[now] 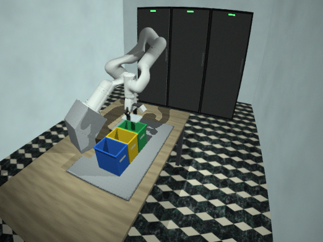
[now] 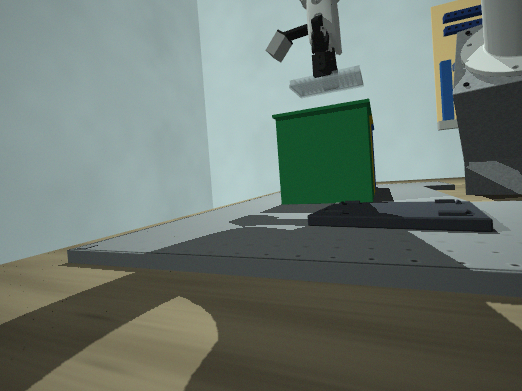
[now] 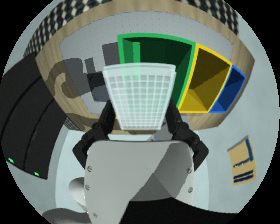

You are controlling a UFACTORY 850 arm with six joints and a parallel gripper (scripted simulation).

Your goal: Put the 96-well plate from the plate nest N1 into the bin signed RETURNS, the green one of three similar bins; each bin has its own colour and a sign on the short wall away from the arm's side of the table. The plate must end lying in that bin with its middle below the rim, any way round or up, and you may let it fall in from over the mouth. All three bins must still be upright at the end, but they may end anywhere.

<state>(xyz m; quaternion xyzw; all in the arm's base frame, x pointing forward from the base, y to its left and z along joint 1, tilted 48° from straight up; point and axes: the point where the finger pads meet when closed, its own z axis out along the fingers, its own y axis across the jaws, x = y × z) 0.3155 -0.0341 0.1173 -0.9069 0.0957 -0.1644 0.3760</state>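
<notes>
Now: the green bin 15 cm below my hand, 3 cm to the right of it and 1 cm ahead of it. Round my hand: clear 96-well plate: 1 cm below; dark plate nest: 23 cm below, 19 cm to the left, 8 cm behind; yellow bin: 16 cm to the right, 15 cm below, 1 cm ahead.
</notes>
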